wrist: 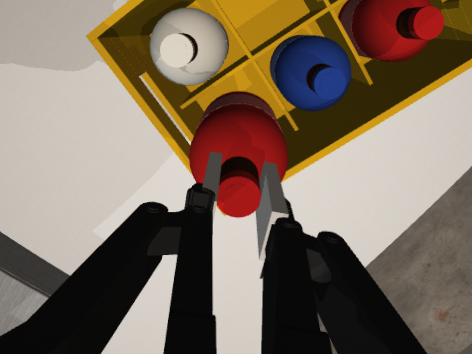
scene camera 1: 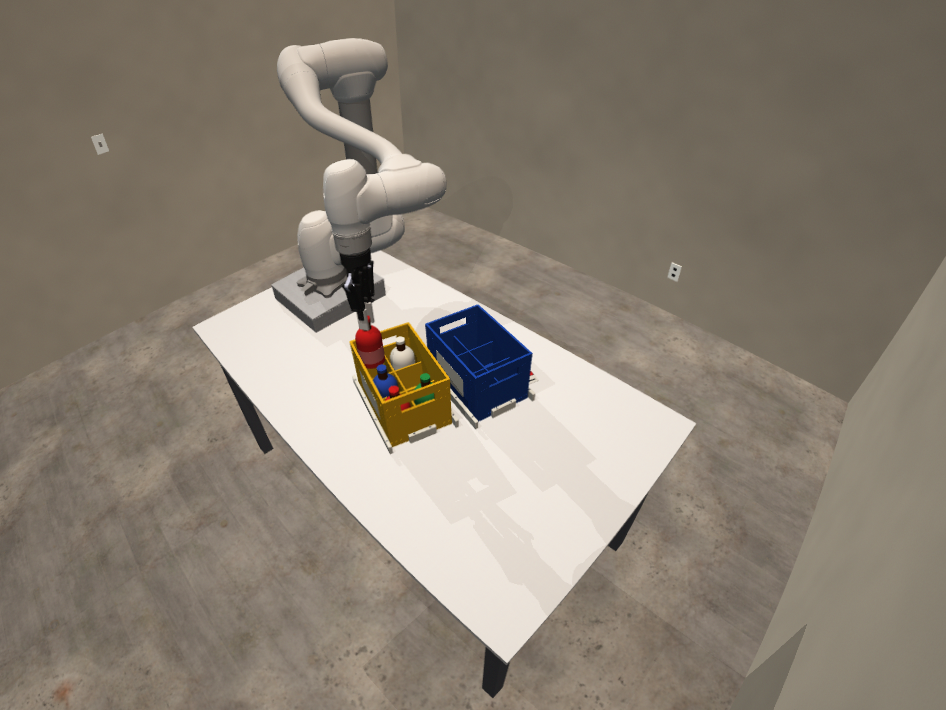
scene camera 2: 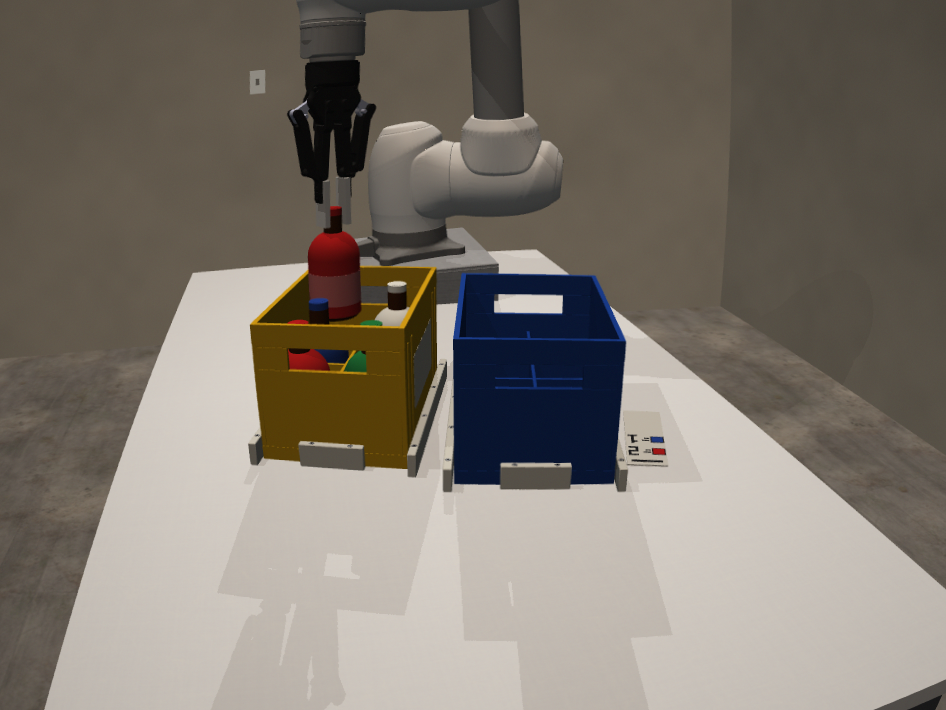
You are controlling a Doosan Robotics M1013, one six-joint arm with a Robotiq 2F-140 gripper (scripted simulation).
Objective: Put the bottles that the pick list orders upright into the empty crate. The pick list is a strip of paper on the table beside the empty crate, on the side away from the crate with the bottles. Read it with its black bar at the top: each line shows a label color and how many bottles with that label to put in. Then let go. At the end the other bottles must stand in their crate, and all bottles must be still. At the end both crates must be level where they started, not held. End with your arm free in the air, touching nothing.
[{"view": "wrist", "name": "my gripper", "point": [239, 177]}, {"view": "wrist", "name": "yellow crate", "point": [123, 41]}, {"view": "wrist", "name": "blue bottle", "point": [311, 72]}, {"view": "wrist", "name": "white bottle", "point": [195, 55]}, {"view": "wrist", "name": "red bottle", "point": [242, 126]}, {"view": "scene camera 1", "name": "my gripper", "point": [367, 325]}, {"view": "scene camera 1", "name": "yellow crate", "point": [399, 424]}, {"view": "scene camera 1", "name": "blue crate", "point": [477, 356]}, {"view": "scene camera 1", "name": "red bottle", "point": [369, 343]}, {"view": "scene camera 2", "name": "my gripper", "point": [333, 224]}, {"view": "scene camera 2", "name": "yellow crate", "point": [375, 408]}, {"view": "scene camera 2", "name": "blue bottle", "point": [318, 308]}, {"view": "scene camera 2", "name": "blue crate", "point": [571, 415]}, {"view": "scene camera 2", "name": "red bottle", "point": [333, 257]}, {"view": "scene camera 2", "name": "red bottle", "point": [302, 359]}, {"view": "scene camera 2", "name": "pick list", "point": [645, 446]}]
